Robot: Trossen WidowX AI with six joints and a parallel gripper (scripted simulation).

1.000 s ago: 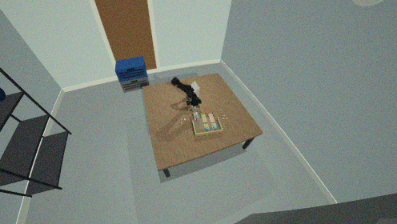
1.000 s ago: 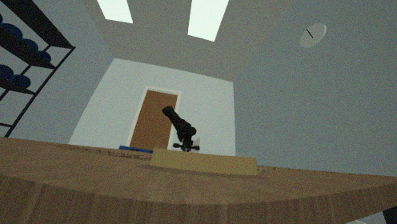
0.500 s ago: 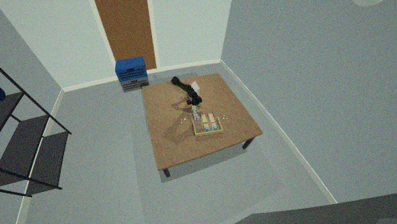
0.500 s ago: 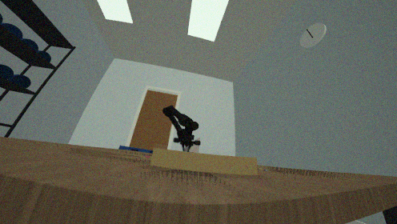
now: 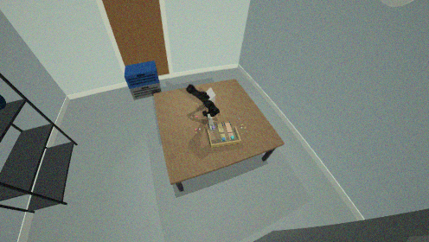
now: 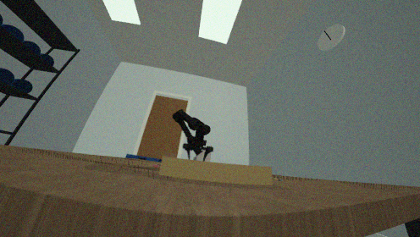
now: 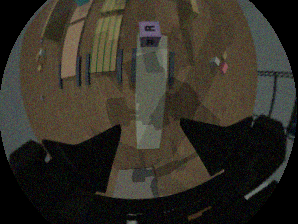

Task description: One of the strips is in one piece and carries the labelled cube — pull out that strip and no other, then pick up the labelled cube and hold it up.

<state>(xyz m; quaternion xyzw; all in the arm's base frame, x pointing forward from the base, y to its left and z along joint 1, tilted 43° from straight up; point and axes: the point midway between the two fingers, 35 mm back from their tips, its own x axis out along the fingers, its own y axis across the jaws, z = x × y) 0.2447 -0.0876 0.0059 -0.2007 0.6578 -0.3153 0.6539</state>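
Now: the purple labelled cube 13 cm ahead of my gripper tip, 3 cm to the right of it and 3 cm below it.
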